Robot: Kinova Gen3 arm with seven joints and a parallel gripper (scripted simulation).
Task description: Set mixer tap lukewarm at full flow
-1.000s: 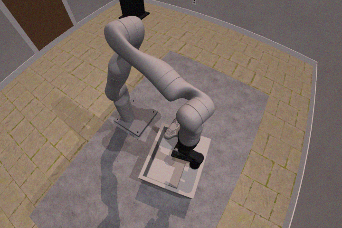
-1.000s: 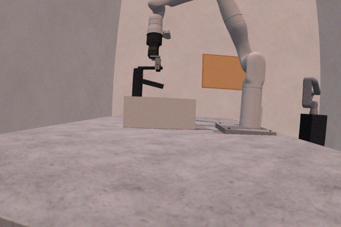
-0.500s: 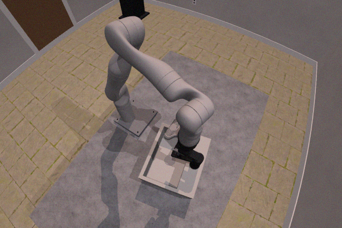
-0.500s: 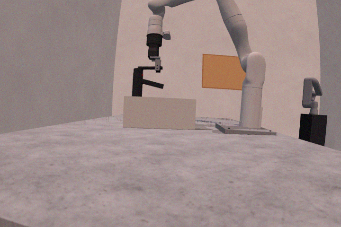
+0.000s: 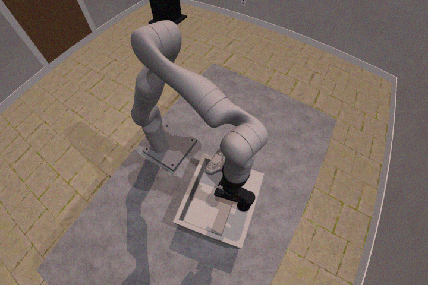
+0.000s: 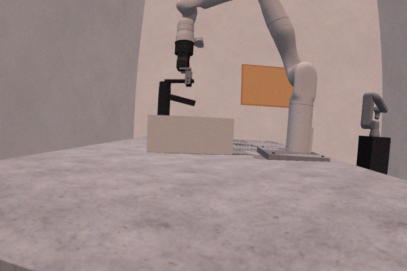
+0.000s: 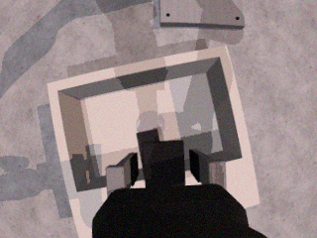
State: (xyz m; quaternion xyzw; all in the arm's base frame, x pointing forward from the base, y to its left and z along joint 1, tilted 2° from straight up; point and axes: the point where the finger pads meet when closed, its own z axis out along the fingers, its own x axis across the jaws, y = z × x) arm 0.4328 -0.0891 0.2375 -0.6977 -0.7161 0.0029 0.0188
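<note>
Right now the lever is 4 cm ahead of my hand. The rest, counted from my hand: black mixer tap 6 cm ahead, 5 cm below; sink basin 23 cm below, 2 cm to the right, 2 cm behind.
</note>
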